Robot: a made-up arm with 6 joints.
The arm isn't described. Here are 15 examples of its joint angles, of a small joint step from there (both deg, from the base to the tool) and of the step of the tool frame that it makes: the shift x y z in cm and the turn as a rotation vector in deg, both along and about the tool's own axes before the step.
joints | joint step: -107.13 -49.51 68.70 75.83 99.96 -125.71 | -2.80 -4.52 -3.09 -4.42 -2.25 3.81
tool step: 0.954 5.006 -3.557 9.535 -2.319 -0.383
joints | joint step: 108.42 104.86 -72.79 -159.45 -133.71 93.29 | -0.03 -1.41 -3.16 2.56 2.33 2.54
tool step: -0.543 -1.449 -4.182 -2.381 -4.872 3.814
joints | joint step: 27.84 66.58 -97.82 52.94 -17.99 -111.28 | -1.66 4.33 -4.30 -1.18 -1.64 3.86
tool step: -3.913 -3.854 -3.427 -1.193 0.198 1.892
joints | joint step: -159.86 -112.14 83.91 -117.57 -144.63 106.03 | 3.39 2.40 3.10 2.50 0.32 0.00
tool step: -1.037 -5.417 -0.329 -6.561 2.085 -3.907
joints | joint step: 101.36 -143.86 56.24 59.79 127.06 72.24 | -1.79 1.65 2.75 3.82 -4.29 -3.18
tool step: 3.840 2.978 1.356 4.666 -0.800 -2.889
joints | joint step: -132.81 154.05 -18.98 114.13 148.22 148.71 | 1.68 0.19 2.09 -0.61 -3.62 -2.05
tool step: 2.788 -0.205 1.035 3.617 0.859 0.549
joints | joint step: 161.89 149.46 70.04 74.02 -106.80 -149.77 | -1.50 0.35 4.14 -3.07 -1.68 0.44
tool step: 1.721 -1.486 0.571 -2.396 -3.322 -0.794
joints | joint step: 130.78 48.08 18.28 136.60 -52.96 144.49 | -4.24 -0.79 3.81 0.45 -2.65 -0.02
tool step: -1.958 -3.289 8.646 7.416 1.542 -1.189
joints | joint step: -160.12 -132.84 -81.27 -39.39 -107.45 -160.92 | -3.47 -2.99 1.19 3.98 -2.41 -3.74
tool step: 3.002 2.856 -0.909 5.162 -2.853 -8.665
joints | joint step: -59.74 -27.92 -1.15 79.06 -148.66 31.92 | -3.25 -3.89 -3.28 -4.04 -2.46 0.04
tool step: 8.652 -4.080 3.184 -4.019 5.957 7.419
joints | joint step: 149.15 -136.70 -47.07 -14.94 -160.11 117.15 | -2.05 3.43 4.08 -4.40 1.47 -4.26
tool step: 1.944 -3.601 5.567 -5.982 -5.641 3.213
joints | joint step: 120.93 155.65 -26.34 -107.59 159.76 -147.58 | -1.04 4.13 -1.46 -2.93 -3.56 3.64
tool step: -3.516 4.529 -1.434 4.895 3.151 3.653
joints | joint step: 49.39 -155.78 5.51 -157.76 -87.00 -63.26 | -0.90 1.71 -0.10 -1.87 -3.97 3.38
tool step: -1.201 3.818 1.325 -4.483 -0.436 5.006
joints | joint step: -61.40 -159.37 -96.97 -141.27 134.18 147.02 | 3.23 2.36 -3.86 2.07 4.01 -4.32
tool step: -1.111 4.017 0.260 -1.360 -5.249 0.761
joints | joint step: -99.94 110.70 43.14 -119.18 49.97 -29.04 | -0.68 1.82 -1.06 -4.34 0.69 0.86
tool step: 1.104 1.842 -0.648 1.317 -2.943 -0.152
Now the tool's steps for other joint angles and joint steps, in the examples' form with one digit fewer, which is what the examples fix.
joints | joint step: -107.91 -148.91 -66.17 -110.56 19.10 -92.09 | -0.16 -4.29 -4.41 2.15 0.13 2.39
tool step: 1.05 -4.51 11.57 7.19 6.45 4.15
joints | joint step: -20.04 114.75 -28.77 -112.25 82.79 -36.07 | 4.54 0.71 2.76 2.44 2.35 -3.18
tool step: 0.30 -5.40 -8.24 -3.93 -2.36 -4.09
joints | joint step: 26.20 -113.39 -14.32 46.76 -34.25 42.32 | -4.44 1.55 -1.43 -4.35 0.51 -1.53
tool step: -1.85 -9.61 1.70 4.23 -1.41 -0.63
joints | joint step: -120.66 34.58 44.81 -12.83 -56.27 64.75 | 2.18 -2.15 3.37 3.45 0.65 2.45
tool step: 3.18 -1.08 1.55 -1.65 3.04 6.02
